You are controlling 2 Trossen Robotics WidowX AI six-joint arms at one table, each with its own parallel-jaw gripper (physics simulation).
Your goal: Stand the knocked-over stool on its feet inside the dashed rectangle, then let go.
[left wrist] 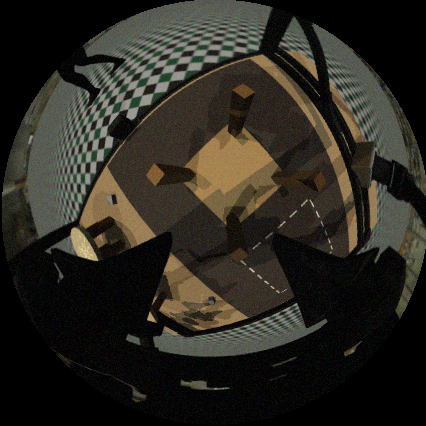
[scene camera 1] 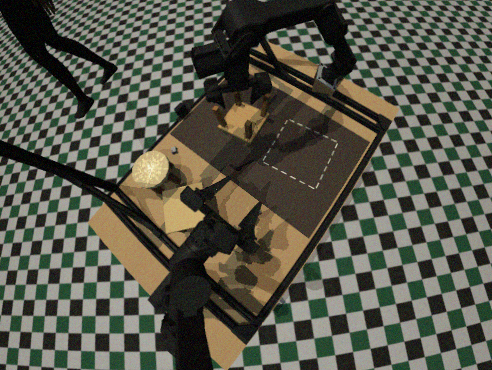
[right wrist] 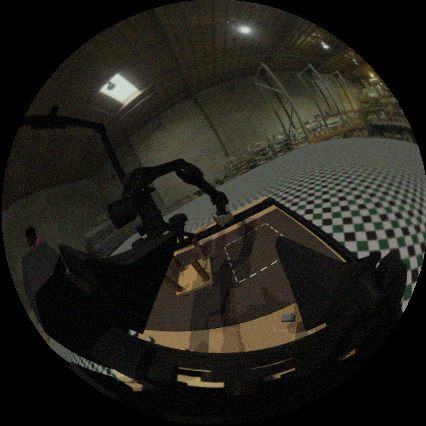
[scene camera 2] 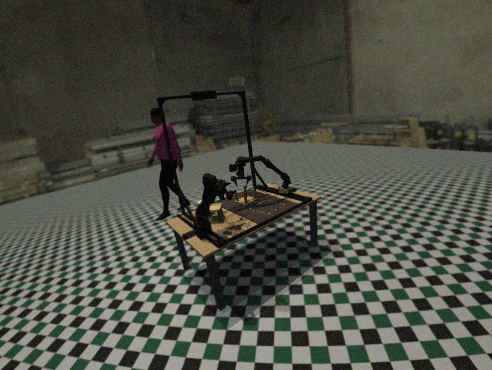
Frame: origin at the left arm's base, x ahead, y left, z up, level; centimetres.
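Seen in the pictures: left gripper, fingertip midpoint: [left wrist: 224,238] [scene camera 1: 238,106] [right wrist: 173,253] [scene camera 2: 241,186]; right gripper, fingertip midpoint: [left wrist: 192,383] [scene camera 1: 247,189] [right wrist: 227,239] [scene camera 2: 233,186]; left arm's base at its link origin: [left wrist: 373,165] [scene camera 1: 327,76] [right wrist: 221,213] [scene camera 2: 284,186]; right arm's base at its link origin: [left wrist: 144,335] [scene camera 2: 201,220].
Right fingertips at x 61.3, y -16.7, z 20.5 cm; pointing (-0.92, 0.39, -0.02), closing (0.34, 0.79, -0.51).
Observation:
Pixels of each thing's middle, then the offset from my right fingertips to it.
- knocked-over stool, body centre: [left wrist: 236,174] [right wrist: 186,266] [scene camera 1: 242,112] [scene camera 2: 245,194] dy -13.0, dx -34.2, dz -21.0 cm
- round-topped stool at the middle of its body: [left wrist: 97,242] [scene camera 1: 158,174] dy -36.1, dx -1.8, dz -22.0 cm
- square pale-topped stool at the middle of its body: [right wrist: 203,389] [scene camera 1: 190,209] [scene camera 2: 214,213] dy -19.2, dx +6.9, dz -22.0 cm
- small grey block at the middle of its body: [left wrist: 111,198] [scene camera 1: 174,150] dy -37.4, dx -14.2, dz -26.9 cm
The knocked-over stool [scene camera 1: 241,118] [left wrist: 232,165] [right wrist: 197,276] lies upside down on the dark mat, its square tan seat down and brown legs pointing up. It is outside the dashed rectangle [scene camera 1: 316,188] [left wrist: 310,200] [right wrist: 238,282], to its left in scene camera 1. My left gripper [scene camera 1: 239,97] [left wrist: 224,238] is open and empty, pointing down over the stool's upper side in scene camera 1; its distance from the legs is hard to tell. My right gripper [scene camera 1: 246,190] [right wrist: 227,239] is open and empty above the table, below and apart from the stool in scene camera 1.
A round-topped stool [scene camera 1: 151,169] [left wrist: 84,243] and a square pale-topped stool [scene camera 1: 181,212] stand at the left side of the table in scene camera 1. A small grey block [scene camera 1: 174,149] [left wrist: 112,199] lies near the round one. Black rails edge the table. A person [scene camera 2: 167,150] is behind it.

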